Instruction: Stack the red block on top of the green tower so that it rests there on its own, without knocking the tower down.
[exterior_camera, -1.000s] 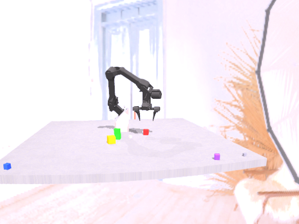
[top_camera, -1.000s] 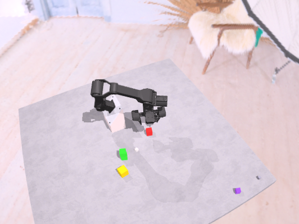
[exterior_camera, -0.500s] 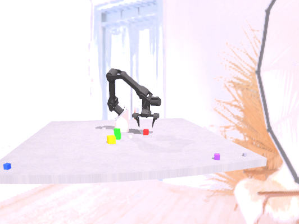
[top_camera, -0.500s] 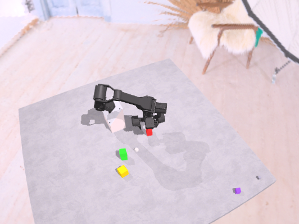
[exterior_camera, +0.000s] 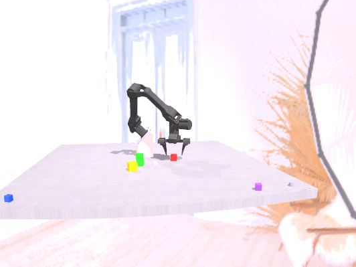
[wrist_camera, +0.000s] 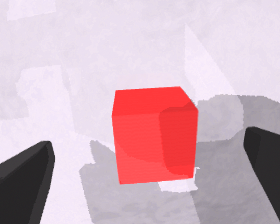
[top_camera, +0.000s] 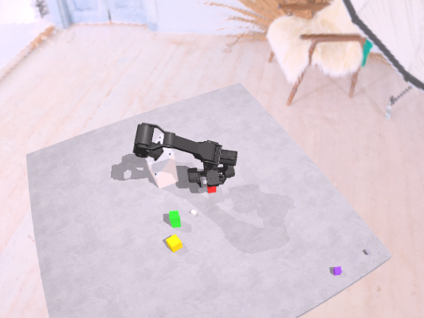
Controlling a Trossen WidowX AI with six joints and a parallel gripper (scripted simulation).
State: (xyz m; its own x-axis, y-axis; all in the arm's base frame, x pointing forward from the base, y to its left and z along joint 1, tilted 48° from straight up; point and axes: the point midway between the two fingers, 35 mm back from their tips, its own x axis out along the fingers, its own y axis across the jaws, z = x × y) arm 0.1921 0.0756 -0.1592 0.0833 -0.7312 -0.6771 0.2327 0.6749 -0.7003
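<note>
My gripper tip is 1 cm above the red block. Round my gripper tip: yellow block 20 cm ahead, 24 cm to the right, 1 cm below; then purple cube 57 cm ahead, 27 cm to the left, 2 cm below; then white cube 9 cm ahead, 12 cm to the right, 2 cm below.
</note>
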